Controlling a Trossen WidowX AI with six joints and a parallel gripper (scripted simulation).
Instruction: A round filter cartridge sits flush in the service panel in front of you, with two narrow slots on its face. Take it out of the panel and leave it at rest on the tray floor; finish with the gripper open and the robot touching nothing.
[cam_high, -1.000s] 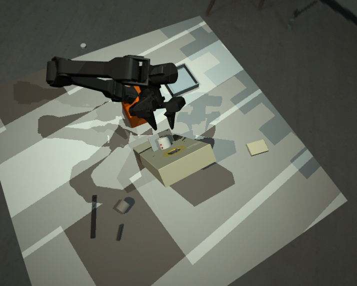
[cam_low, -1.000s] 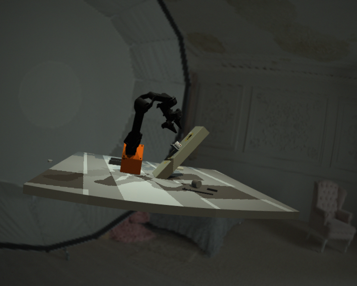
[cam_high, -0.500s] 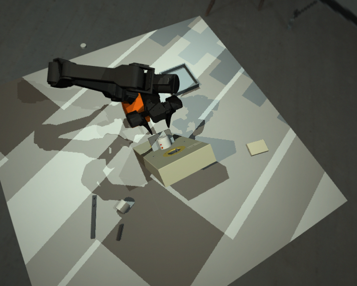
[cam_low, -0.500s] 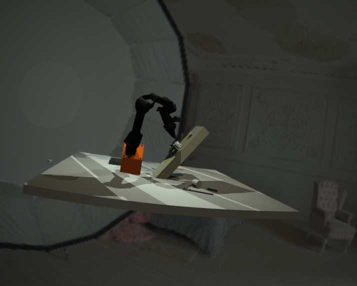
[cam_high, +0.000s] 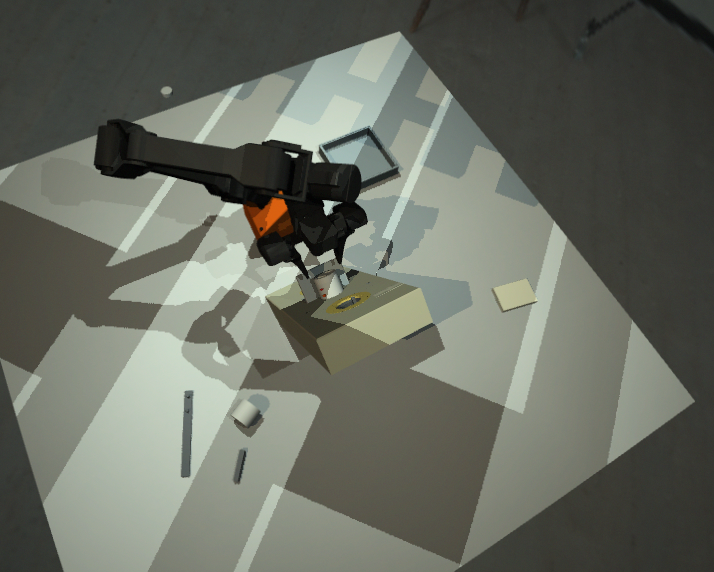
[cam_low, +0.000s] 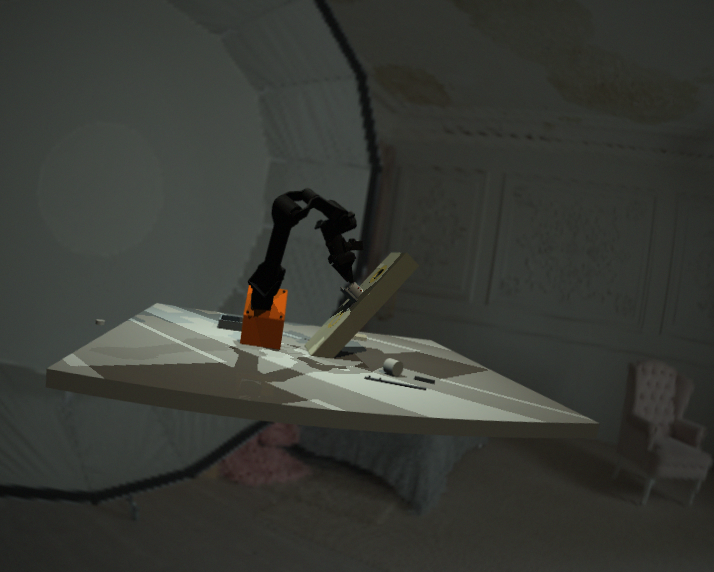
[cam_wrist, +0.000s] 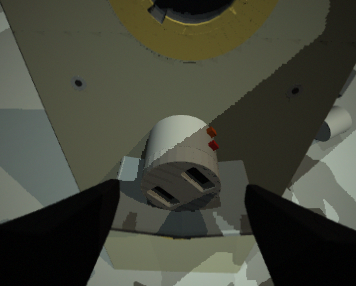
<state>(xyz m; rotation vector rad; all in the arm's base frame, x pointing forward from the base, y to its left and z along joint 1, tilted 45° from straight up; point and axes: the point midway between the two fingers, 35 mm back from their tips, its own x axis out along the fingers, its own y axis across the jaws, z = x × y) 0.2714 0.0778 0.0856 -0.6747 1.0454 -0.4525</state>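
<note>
My gripper tip is now 2 cm above the round filter cartridge and 1 cm short of it. The rest, counted from my gripper tip: beige card: 42 cm to the left, 24 cm below, 17 cm ahead; grey square tray: 33 cm behind, 29 cm to the left, 23 cm below.
</note>
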